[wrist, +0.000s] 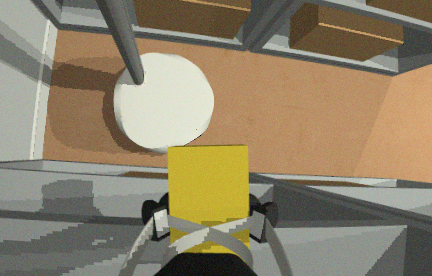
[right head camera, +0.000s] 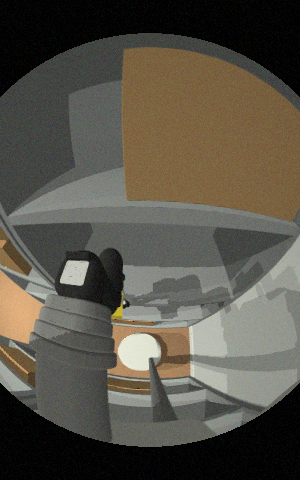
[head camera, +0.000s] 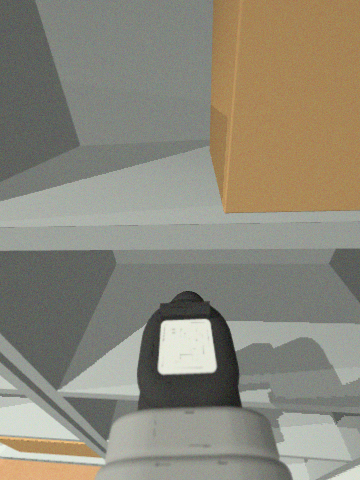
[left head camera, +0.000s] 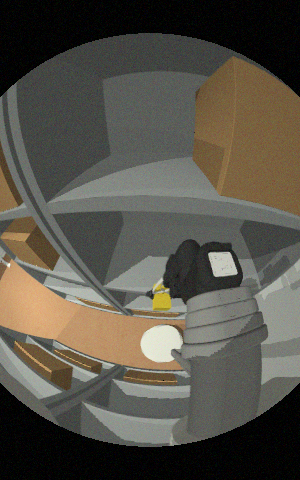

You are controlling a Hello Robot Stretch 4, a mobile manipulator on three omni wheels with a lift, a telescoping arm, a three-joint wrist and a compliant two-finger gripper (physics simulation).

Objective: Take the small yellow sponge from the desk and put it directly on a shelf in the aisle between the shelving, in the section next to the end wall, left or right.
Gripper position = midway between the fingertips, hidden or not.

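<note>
There's a small yellow sponge point(wrist: 208, 184) that I can see, and my gripper point(wrist: 209, 208) is in there too.
</note>
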